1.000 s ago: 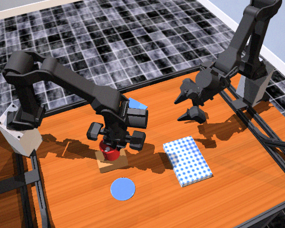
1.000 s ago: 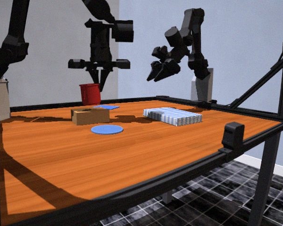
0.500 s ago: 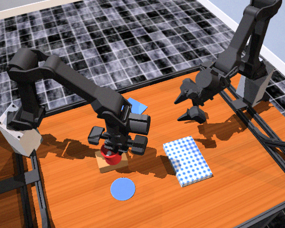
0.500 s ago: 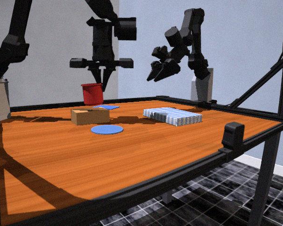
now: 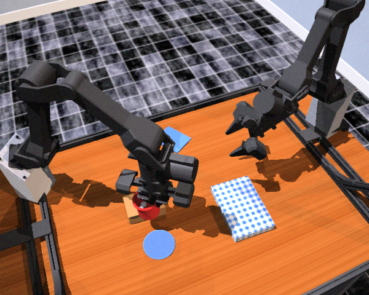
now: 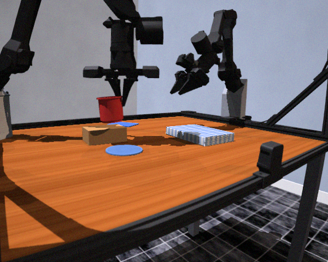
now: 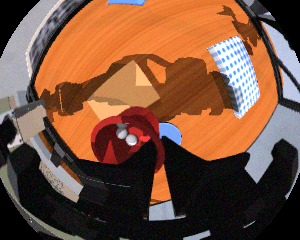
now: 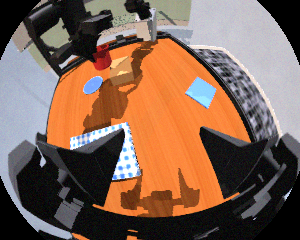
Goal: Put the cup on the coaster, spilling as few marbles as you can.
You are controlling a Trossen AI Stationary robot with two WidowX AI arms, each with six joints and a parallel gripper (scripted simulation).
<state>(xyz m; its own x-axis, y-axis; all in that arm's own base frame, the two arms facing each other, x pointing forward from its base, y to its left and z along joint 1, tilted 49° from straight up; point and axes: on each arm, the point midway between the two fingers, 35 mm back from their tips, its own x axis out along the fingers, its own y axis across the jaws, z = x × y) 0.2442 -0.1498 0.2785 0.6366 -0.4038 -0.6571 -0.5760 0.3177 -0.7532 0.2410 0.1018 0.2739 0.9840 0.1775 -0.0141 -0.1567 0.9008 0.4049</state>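
The cup is 10 mm ahead of my left hand, 30 mm to the left of it and 40 mm below it. From my left hand the other things lie so: tan block: 60 mm ahead, 30 mm to the left, 120 mm below; flat blue square: 300 mm ahead, 110 mm to the right, 130 mm below.
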